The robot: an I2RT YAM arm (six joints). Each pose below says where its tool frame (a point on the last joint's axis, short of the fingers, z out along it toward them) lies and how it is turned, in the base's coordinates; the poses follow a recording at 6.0 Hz.
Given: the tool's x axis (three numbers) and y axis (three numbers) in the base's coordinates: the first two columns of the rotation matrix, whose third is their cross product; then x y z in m.
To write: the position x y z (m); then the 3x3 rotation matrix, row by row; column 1 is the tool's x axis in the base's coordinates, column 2 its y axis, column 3 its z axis. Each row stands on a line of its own. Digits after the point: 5 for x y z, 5 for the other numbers.
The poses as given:
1: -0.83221 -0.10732 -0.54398 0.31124 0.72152 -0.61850 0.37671 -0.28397 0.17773
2: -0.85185 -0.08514 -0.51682 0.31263 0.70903 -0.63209 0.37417 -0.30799 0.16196
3: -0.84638 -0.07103 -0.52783 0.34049 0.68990 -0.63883 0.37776 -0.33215 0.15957
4: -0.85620 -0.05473 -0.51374 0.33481 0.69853 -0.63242 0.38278 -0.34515 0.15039
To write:
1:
0.37671 -0.28397 0.17773
-0.83221 0.31124 0.45887
-0.10732 0.72152 -0.68403
-0.54398 -0.61850 -0.56705

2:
0.37417 -0.30799 0.16196
-0.85185 0.31263 0.42026
-0.08514 0.70903 -0.70002
-0.51682 -0.63209 -0.57737

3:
0.37776 -0.33215 0.15957
-0.84638 0.34049 0.40953
-0.07103 0.68990 -0.72041
-0.52783 -0.63883 -0.55973

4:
0.38278 -0.34515 0.15039
-0.85620 0.33481 0.39348
-0.05473 0.69853 -0.71348
-0.51374 -0.63242 -0.57976

